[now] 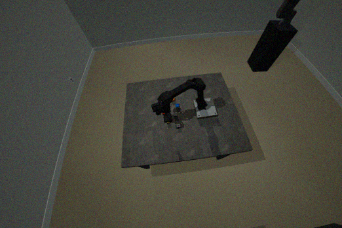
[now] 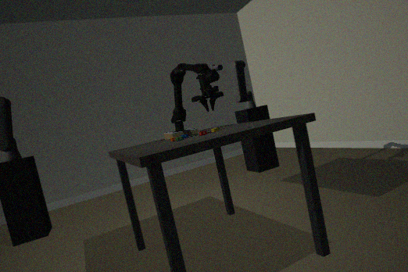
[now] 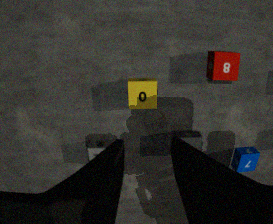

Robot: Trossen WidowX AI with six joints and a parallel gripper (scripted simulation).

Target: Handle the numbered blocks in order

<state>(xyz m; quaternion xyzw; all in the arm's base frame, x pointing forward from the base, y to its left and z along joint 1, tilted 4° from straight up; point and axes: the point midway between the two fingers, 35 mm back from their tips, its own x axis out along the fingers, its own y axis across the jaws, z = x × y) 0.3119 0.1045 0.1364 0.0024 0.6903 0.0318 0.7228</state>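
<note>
Right now the grey block is 11 cm below my gripper tip, 7 cm behind it and 6 cm to the right of it. The rest, counted from my gripper tip: red block: 11 cm below, 9 cm to the right, 4 cm ahead; then yellow block: 11 cm below; then white block: 11 cm below, 8 cm behind, 5 cm to the left.
</note>
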